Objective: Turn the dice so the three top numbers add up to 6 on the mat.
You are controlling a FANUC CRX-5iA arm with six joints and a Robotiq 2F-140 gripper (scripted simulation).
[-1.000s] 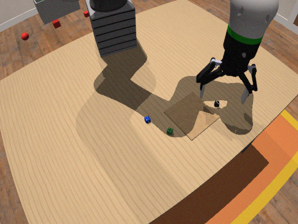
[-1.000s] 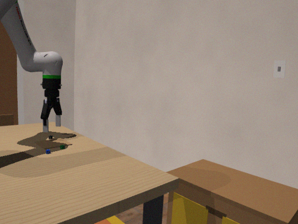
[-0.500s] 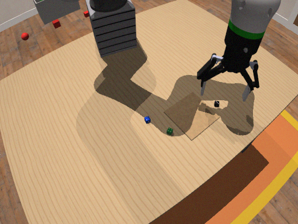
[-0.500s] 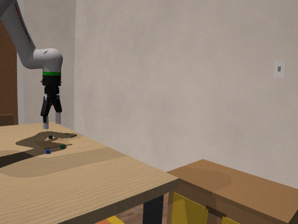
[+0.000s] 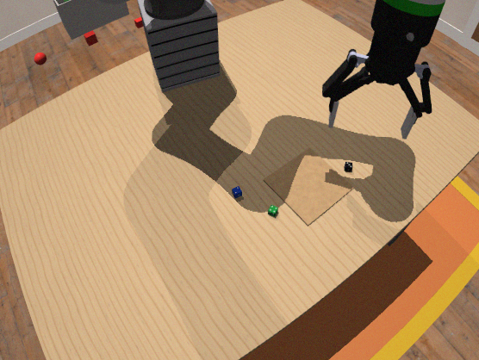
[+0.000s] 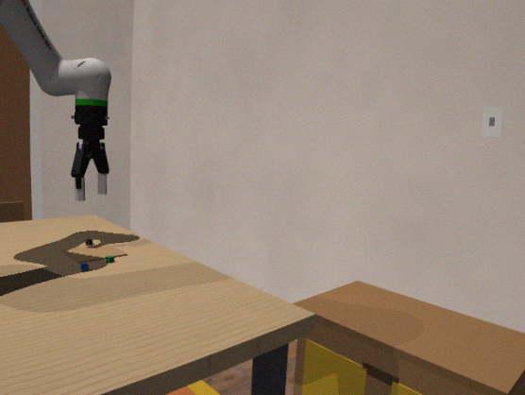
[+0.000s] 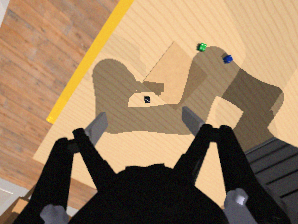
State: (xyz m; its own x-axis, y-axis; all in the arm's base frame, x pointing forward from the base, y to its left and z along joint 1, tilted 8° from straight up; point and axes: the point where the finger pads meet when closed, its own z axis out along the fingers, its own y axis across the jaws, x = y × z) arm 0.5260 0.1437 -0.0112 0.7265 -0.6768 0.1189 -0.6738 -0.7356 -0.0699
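Right now the black die is 15 cm below my hand and 1 cm behind it. Round my hand: green die (21 cm to the right, 15 cm below, 2 cm behind); blue die (24 cm to the right, 15 cm below, 10 cm behind); tan mat (15 cm below, 10 cm to the right, 3 cm behind).
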